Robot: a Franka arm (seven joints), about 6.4 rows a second.
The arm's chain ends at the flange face. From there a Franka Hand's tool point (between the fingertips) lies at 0.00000 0.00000 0.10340 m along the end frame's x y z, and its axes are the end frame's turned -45 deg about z.
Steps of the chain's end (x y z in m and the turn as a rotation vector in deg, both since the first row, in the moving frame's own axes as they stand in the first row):
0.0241, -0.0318, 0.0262, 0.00, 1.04, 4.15
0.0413, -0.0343, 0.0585, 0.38, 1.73, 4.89
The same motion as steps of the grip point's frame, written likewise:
0.0408, -0.0041, 0.0262, -0.74, 0.74, 4.15
0.0561, 0.0068, 0.0585, -0.95, 1.49, 4.89

